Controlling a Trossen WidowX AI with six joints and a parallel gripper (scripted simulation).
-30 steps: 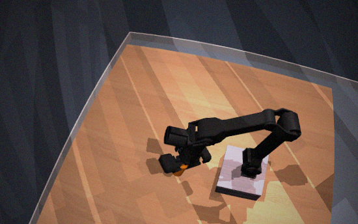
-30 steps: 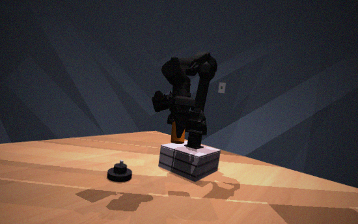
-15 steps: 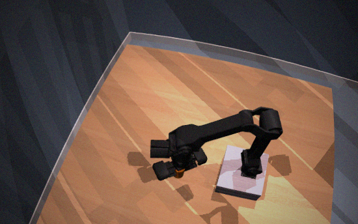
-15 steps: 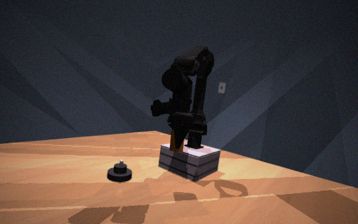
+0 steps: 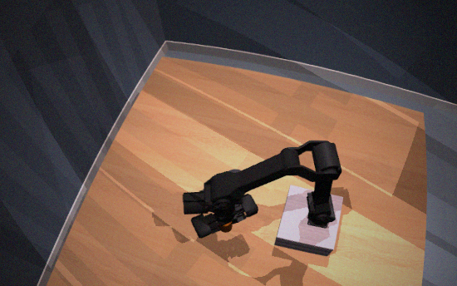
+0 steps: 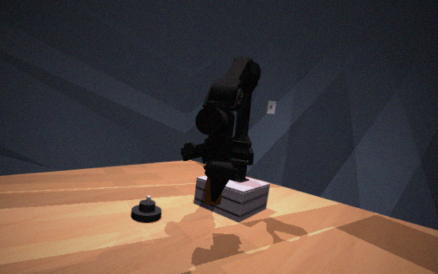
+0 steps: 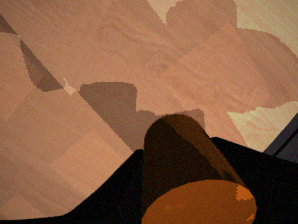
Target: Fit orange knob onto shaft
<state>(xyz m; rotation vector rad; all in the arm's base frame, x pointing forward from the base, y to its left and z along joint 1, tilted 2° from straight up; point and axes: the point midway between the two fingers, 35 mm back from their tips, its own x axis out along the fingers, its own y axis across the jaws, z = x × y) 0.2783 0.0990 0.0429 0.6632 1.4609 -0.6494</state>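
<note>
My gripper tip is 20 cm to the left of the round pedestal, 8 cm above it and 3 cm short of it. Round my gripper tip: orange knob: 3 cm above.
</note>
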